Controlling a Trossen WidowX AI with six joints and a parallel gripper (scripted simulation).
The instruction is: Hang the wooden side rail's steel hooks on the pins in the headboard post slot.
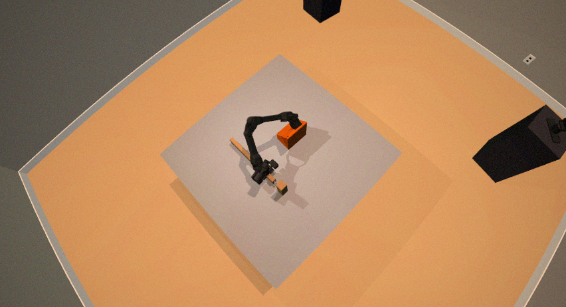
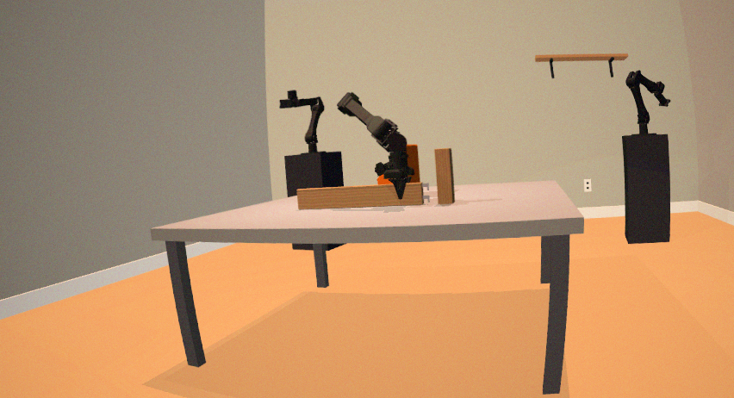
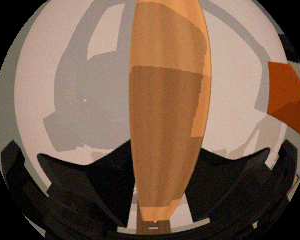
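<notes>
Now: the headboard post 15 cm to the left of my gripper tip, 6 cm above it and 2 cm behind it.
</notes>
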